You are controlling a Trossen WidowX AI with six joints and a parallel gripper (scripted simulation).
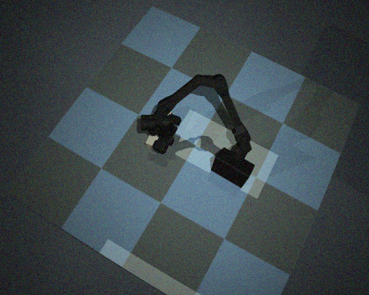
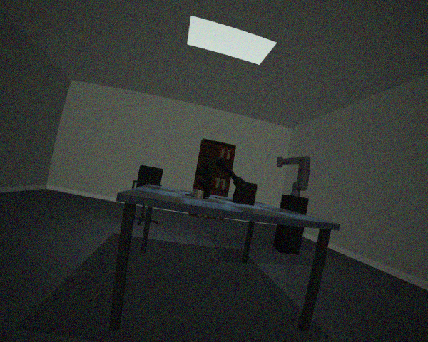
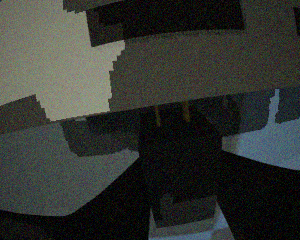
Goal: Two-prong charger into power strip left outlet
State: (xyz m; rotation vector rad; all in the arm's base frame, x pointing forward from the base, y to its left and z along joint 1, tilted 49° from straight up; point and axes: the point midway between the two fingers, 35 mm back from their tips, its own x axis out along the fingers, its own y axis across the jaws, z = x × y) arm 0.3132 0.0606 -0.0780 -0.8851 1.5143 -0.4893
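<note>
The dark two-prong charger is 20 mm ahead of my gripper tip and 10 mm above it.
</note>
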